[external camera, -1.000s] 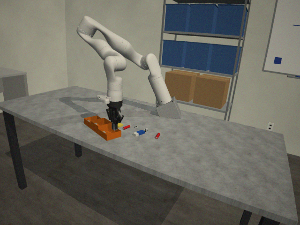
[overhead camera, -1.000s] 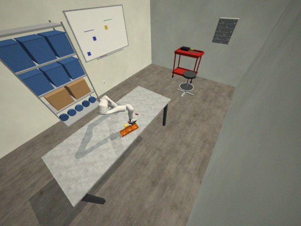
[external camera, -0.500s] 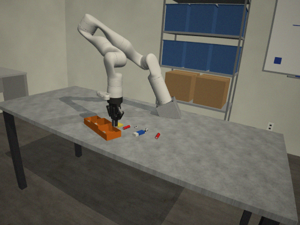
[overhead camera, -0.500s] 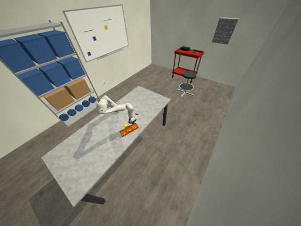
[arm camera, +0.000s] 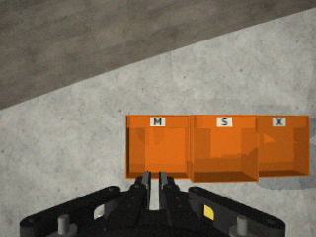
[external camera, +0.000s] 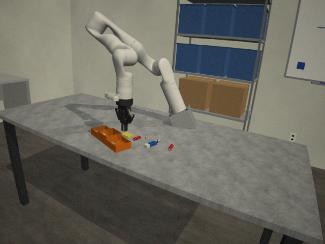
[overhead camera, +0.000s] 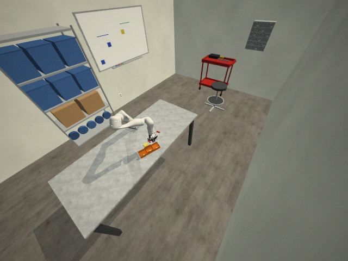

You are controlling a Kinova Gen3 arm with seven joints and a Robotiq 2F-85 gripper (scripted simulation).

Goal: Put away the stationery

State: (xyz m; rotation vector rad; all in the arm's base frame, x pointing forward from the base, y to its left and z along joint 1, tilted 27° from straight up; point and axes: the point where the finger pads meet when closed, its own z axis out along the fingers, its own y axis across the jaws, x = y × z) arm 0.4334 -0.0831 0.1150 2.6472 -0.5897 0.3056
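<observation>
Right now the grey sharpener-like piece is 120 mm behind my hand, 130 mm to the left of it and 90 mm below it. From my hand the other things lie so: orange bins 10 mm behind, 90 mm to the right, 70 mm below; white eraser 60 mm behind, 110 mm to the left, 90 mm below; yellow block 110 mm behind, 40 mm to the right, 90 mm below.
</observation>
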